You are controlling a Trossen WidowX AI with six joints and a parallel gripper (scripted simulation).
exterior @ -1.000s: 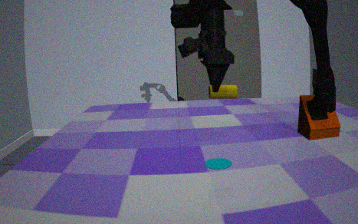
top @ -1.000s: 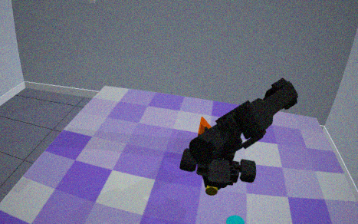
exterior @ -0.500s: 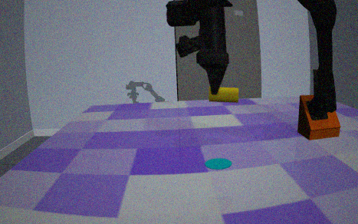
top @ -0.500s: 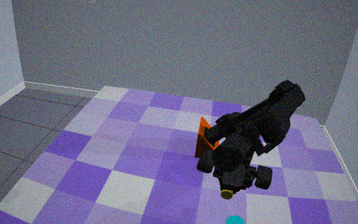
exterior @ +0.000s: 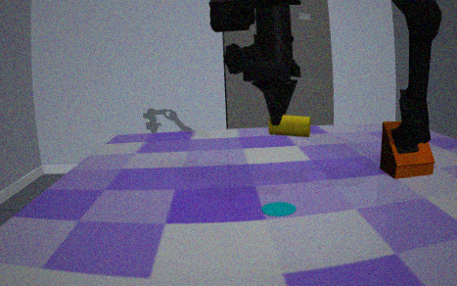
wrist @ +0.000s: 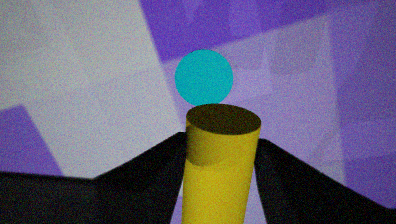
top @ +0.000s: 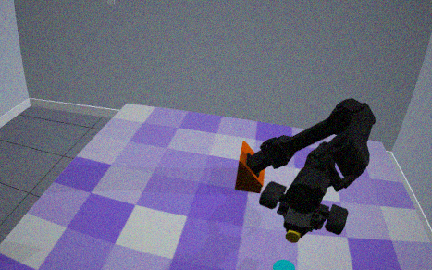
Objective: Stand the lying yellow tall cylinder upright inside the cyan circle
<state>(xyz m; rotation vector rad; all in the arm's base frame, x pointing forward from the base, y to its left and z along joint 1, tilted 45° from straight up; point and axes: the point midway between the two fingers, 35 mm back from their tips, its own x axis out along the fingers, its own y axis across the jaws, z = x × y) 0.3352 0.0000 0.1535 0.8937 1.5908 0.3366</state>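
Now: the cyan circle 150 mm below my gripper tip and 10 mm to the left of it. The rest, counted from my gripper tip: yellow cylinder 20 mm behind, 10 mm to the left.
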